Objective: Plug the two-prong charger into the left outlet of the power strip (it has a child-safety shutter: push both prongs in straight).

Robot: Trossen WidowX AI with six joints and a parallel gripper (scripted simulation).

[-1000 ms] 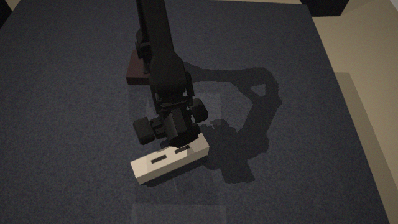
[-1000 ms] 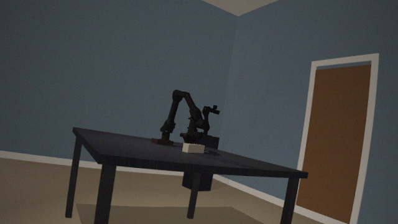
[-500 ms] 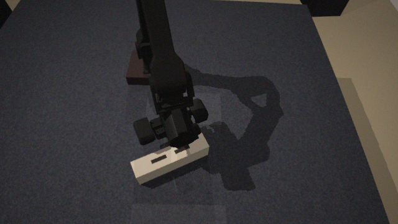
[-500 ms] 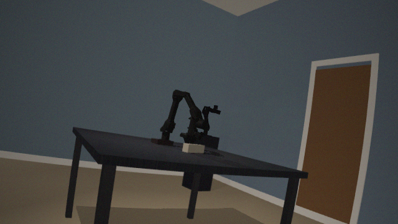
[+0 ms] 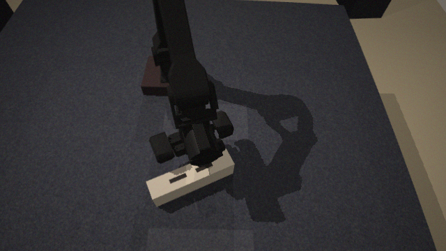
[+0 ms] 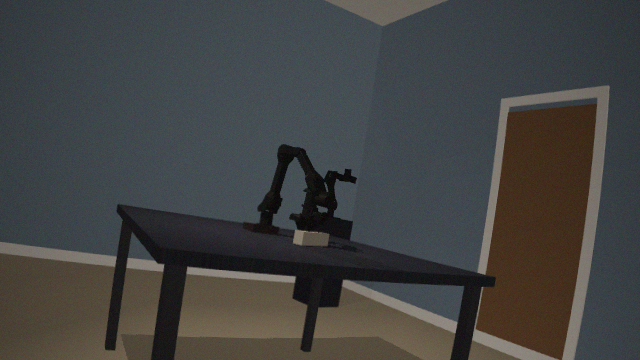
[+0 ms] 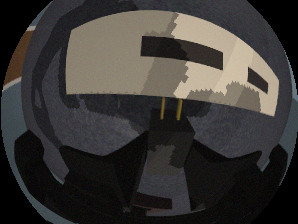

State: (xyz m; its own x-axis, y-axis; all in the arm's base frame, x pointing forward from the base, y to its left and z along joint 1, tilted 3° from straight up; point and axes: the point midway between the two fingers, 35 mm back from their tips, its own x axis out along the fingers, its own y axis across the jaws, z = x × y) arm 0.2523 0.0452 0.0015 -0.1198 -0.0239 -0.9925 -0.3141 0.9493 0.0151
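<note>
My gripper tip is 2 cm short of the two-prong charger, 1 cm to the right of it and 1 cm below it.
</note>
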